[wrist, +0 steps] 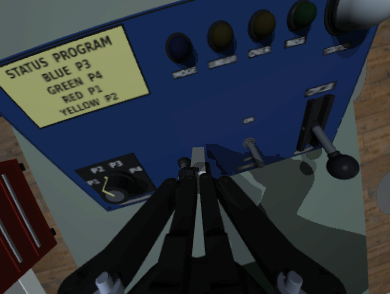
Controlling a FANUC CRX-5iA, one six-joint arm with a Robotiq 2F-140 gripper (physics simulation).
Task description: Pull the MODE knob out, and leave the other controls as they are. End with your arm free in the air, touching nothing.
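Frame: origin at the arm's base, x left, y back, z up, level; metres.
Where they show: gripper, between the fingertips: (198,155).
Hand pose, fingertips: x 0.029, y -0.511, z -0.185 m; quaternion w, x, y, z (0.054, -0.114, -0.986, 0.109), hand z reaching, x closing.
Observation:
After its pixels a point has its place.
The blue control panel (165,117) {x 0.058, y -0.576, z -0.191 m} fills much of the wrist view. A MODE label (184,73) {x 0.017, y -0.618, z -0.167 m} sits below a dark blue round piece (179,47) {x 0.017, y -0.633, z -0.136 m} in the top row. A small black knob (184,163) {x 0.055, y -0.497, z -0.223 m} stands low on the panel, partly covered by my left fingertip; any label of its own is hidden. My gripper (198,155) {x 0.029, y -0.511, z -0.185 m} is shut with nothing between its fingers. Its tips overlap this knob's right side in the view; whether they touch it, I cannot tell.
A rotary dial (119,190) {x 0.163, y -0.490, z -0.201 m} is at lower left, a toggle switch (254,152) {x -0.061, y -0.483, z -0.214 m} right of my fingertips, and the CYCLE lever's black ball (342,166) {x -0.171, y -0.435, z -0.173 m} farther right. A white dome (362,12) {x -0.172, y -0.617, z -0.126 m} is at upper right. A red slotted object (22,215) lies at left.

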